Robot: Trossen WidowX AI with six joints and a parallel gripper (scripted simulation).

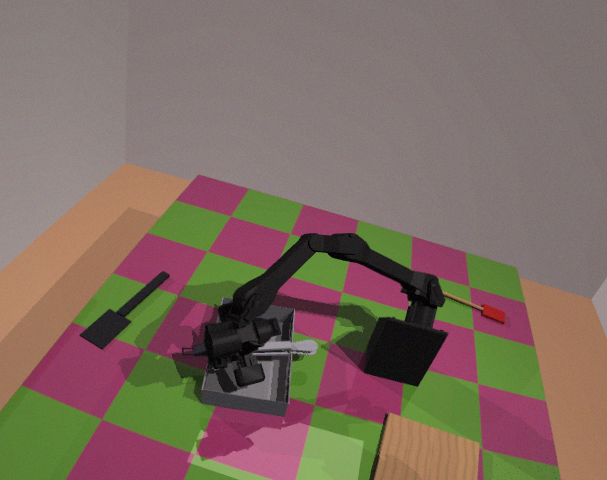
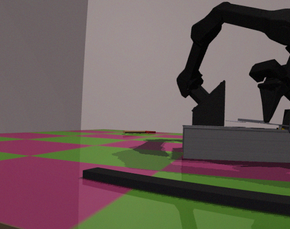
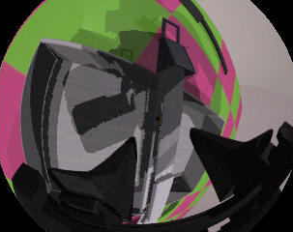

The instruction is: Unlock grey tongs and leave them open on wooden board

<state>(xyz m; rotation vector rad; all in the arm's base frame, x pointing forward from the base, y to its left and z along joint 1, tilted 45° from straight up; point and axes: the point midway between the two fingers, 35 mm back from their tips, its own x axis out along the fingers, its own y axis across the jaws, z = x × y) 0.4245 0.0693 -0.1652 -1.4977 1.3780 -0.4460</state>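
My gripper tip is now 5 cm past the grey roasting tin, 3 cm to the left of it and 3 cm above it. The rest, counted from my gripper tip: wooden board: 50 cm behind, 23 cm to the left, 5 cm below; red spatula: 69 cm behind, 47 cm to the right, 5 cm below; black spatula: 31 cm ahead, 7 cm to the right, 5 cm below.
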